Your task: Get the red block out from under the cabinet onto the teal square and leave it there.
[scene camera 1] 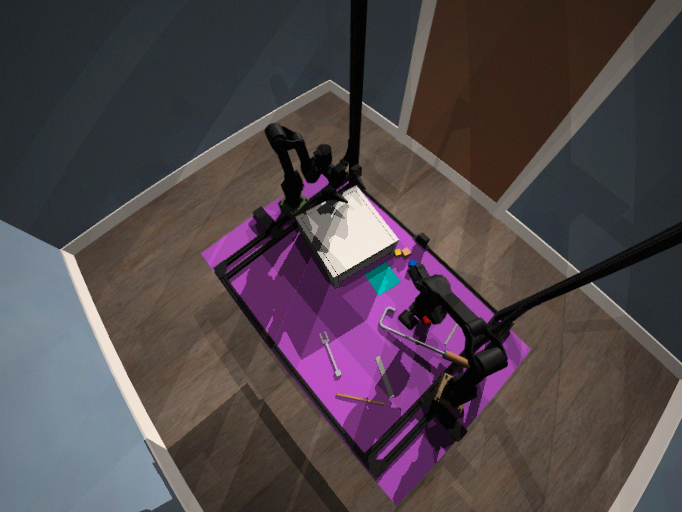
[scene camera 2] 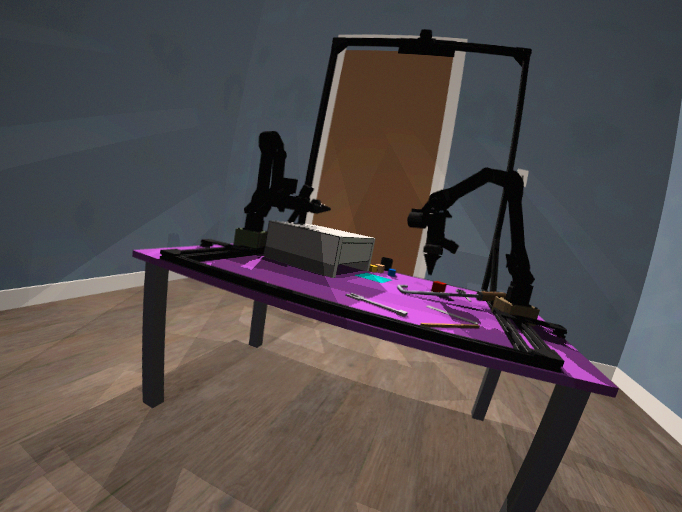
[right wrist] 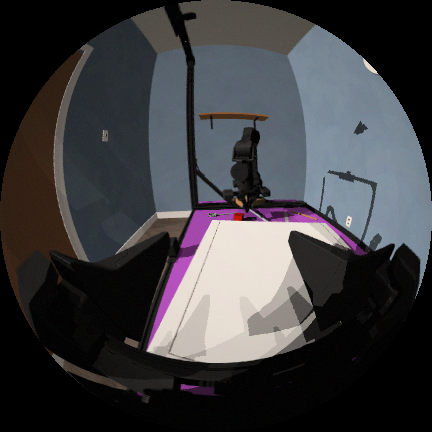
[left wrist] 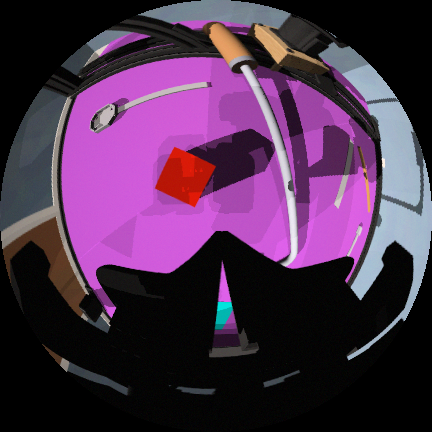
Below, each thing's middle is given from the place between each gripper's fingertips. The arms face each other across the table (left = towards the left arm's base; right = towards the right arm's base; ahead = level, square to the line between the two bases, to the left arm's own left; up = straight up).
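Labels:
The wooden-handled hook tool [left wrist: 239,59] is 4 cm ahead of my left hand, 10 cm to the left of it and 3 cm below it. Then there's the spoon-like tool [left wrist: 106,115], 10 cm behind my left hand, 13 cm to the left of it and 6 cm below it. The cabinet [scene camera 1: 307,236] is 1 cm ahead of my left hand, 42 cm to the right of it and 1 cm above it, while the red block [left wrist: 184,176] sits 3 cm behind that left hand, 4 cm to the left of it and 4 cm below it.
The wooden-handled hook tool is 120 mm ahead of my right hand, 560 mm to the left of it and 190 mm below it. The spoon-like tool is 20 mm behind my right hand, 600 mm to the left of it and 210 mm below it, and the red block is 50 mm ahead of my right hand, 500 mm to the left of it and 200 mm below it. With the cabinet, my right hand is 90 mm short of it, 50 mm to the right of it and 150 mm above it.

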